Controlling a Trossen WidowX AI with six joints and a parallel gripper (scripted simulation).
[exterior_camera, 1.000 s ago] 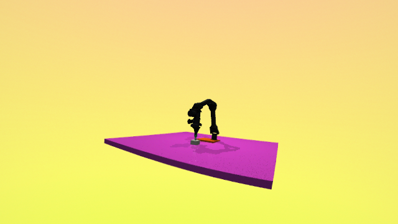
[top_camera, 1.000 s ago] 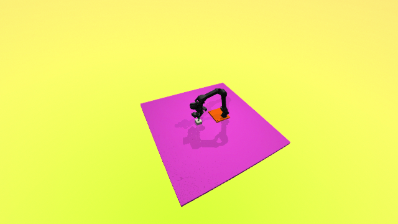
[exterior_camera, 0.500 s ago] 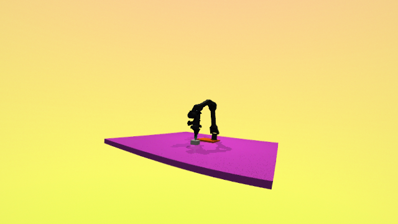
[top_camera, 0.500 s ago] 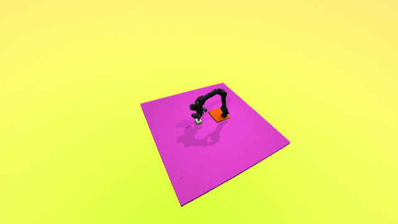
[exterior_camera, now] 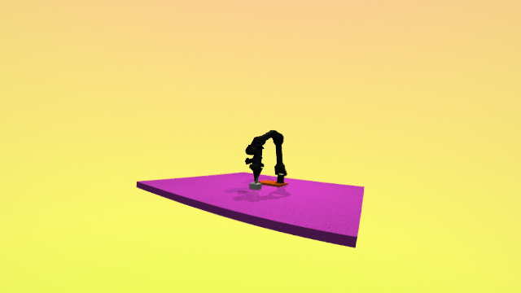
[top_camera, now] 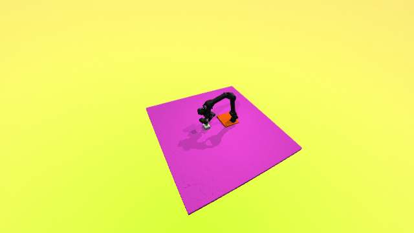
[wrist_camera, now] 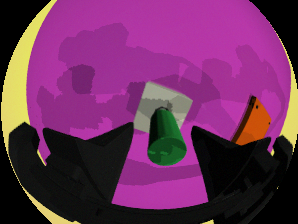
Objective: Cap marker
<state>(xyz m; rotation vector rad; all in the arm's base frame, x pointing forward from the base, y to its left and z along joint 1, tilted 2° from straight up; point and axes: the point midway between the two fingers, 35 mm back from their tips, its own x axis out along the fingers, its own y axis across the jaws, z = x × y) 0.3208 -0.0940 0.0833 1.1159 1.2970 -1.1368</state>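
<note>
The green cap is 10 mm above my gripper tip. The rest, counted from my gripper tip: holder block (50 mm below).
</note>
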